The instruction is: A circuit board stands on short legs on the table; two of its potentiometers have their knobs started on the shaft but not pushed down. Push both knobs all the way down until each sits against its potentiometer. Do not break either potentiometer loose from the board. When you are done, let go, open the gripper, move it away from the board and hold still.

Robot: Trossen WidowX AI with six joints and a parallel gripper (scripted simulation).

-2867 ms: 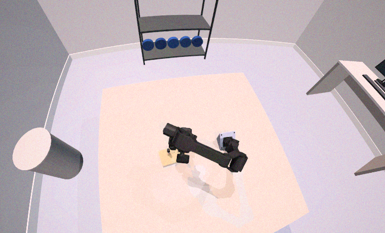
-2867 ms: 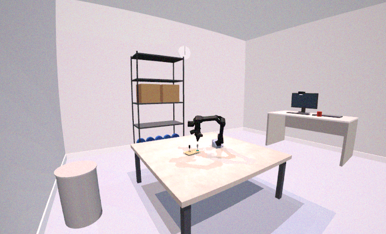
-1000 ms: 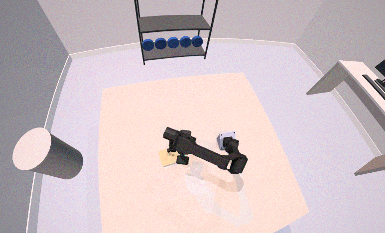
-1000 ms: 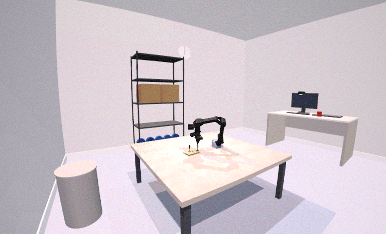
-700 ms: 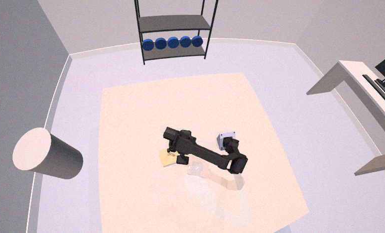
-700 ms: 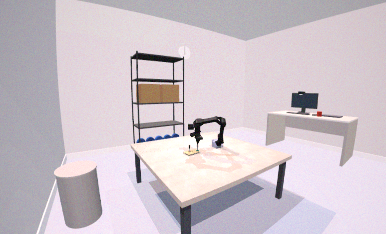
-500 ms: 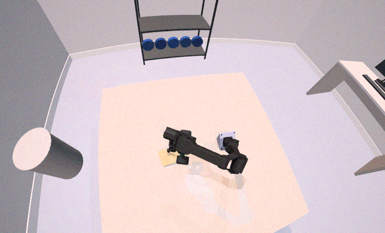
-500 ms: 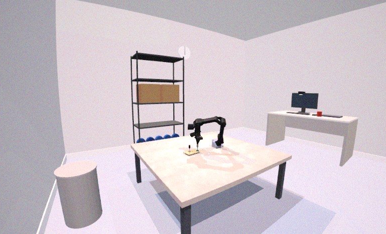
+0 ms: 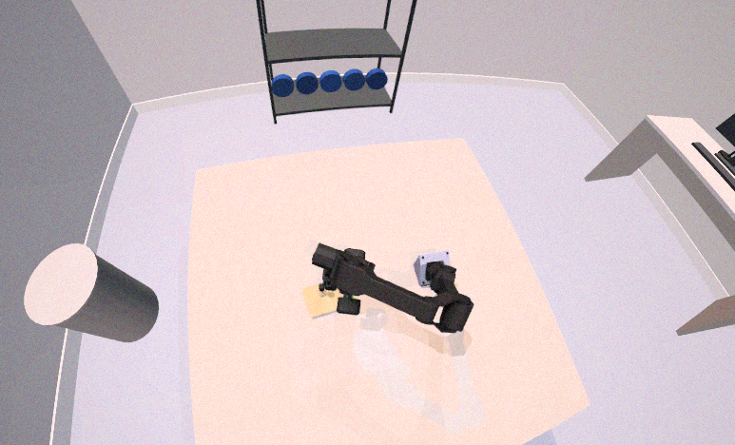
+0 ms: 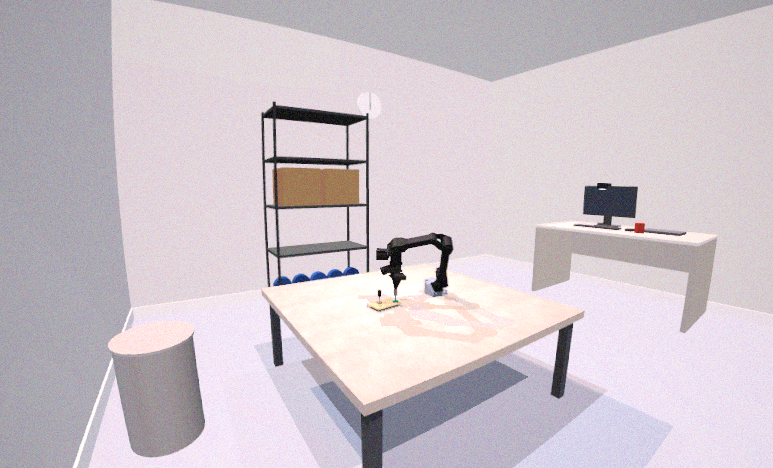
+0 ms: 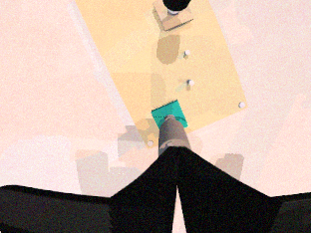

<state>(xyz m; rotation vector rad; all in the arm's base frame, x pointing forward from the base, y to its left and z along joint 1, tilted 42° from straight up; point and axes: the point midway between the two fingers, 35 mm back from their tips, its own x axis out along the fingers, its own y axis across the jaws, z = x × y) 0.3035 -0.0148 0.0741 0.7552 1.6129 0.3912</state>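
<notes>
The dark knob lies 80 mm ahead of my gripper tip, 20 mm to the right of it and 20 mm below it.
</notes>
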